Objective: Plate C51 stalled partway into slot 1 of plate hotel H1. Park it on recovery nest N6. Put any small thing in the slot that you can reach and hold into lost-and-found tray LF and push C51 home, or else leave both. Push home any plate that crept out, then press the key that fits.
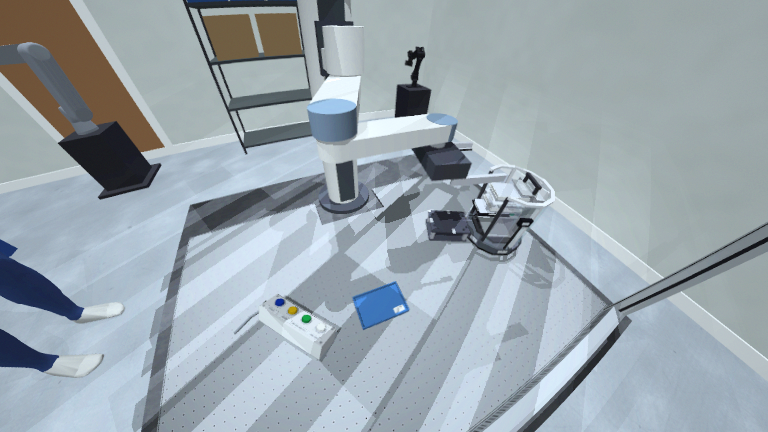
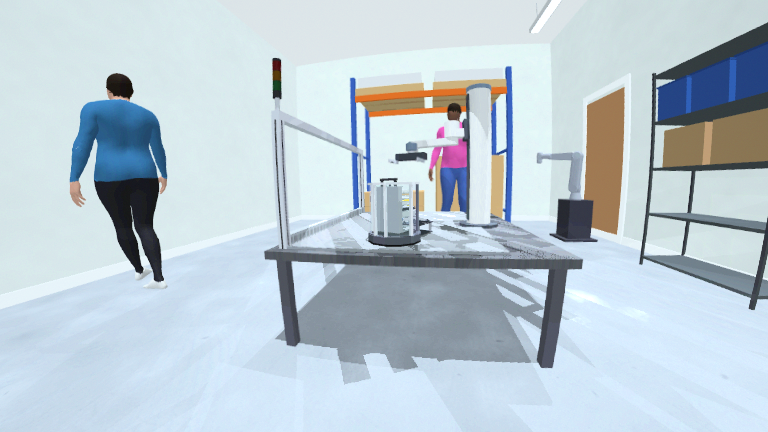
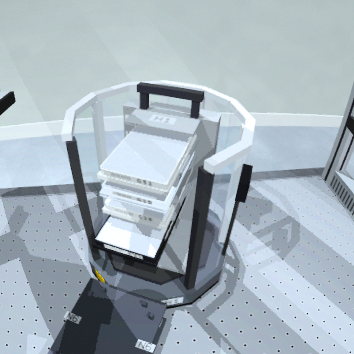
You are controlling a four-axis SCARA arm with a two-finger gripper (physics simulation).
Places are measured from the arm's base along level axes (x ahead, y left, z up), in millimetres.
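Pixels of known places: gripper, between the fingertips: (image 1: 486, 159) (image 2: 402, 159) (image 3: 179, 78); arm's base, origin of its link: (image 1: 344, 196) (image 2: 478, 225).
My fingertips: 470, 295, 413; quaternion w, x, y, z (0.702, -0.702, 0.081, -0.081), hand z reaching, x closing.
Observation:
For each thing: its top centre in the pictures, then the offset to it from my fingertips, as dx, dy, dz. "spot": a spot on its surface instead.
- plate hotel H1, centre of its top: (image 3: 160, 98) (image 1: 523, 179) (image 2: 393, 178) +22, +226, -106
- Plate C51, centre of its top: (image 3: 151, 146) (image 1: 510, 190) +9, +205, -161
- Recovery nest N6, centre of its top: (image 3: 102, 334) (image 1: 449, 219) (image 2: 416, 220) -74, +40, -330
- blue tray, centre of its top: (image 1: 380, 303) +104, -356, -383
- white key box, centre of its top: (image 1: 292, 319) +74, -609, -317
- clear guard with a pale rim, a spot on its surface: (image 3: 232, 105) spot: +125, +249, -127
- black handle, a spot on its surface: (image 3: 170, 91) spot: +39, +259, -110
My gripper (image 1: 487, 161) (image 2: 393, 160) is open and empty, held above and in front of plate hotel H1 (image 1: 502, 206) (image 2: 389, 209) (image 3: 162, 120). Plate C51 (image 3: 145, 155) is the top white plate of the stack in the hotel; its label faces front. More white plates sit below it; their labels are blurred. How far each plate sticks out is hard to tell. No small thing shows in slot 1. Recovery nest N6 (image 1: 448, 225) (image 3: 112, 317), dark and low, stands before the hotel with no plate on it. A blue tray (image 1: 378, 303) lies on the table.
A white key box (image 1: 298, 330) has blue, yellow, green and white keys. A clear guard with a pale rim (image 1: 546, 198) (image 3: 232, 105) and dark posts (image 3: 199, 225) surrounds the hotel. A black handle (image 3: 170, 91) tops the hotel. A fence (image 2: 279, 177) runs along one table edge.

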